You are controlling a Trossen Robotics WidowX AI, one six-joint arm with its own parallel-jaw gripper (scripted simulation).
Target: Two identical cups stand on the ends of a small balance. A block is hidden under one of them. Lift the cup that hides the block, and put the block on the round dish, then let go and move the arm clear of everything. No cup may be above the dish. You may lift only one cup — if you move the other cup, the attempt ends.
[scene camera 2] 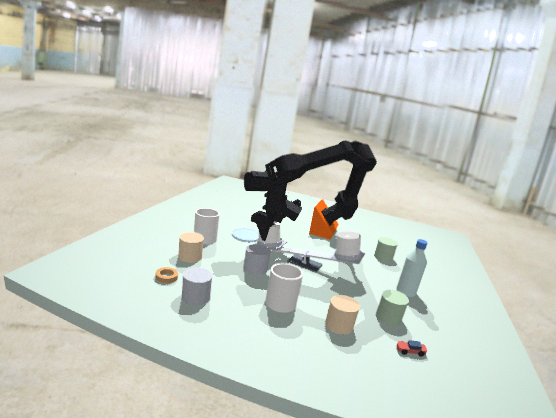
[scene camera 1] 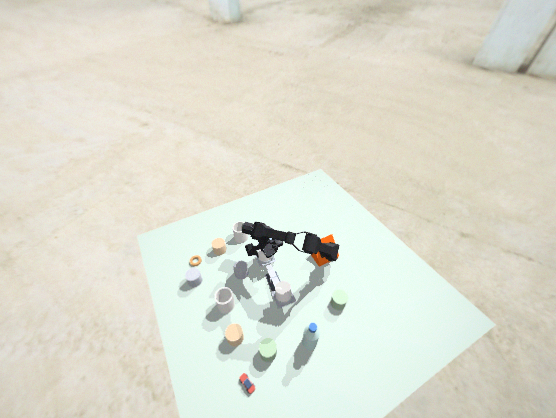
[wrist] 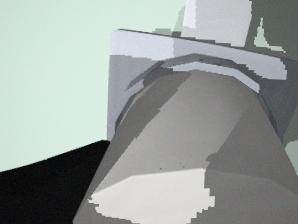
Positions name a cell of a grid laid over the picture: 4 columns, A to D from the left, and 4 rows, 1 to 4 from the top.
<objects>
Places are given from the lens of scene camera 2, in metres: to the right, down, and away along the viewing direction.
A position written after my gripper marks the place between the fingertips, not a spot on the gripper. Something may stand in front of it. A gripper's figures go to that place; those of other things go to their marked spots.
my gripper (scene camera 2: B3): -0.03, 0.09, 1.17
bottle (scene camera 2: C3): 0.39, 0.15, 0.99
</objects>
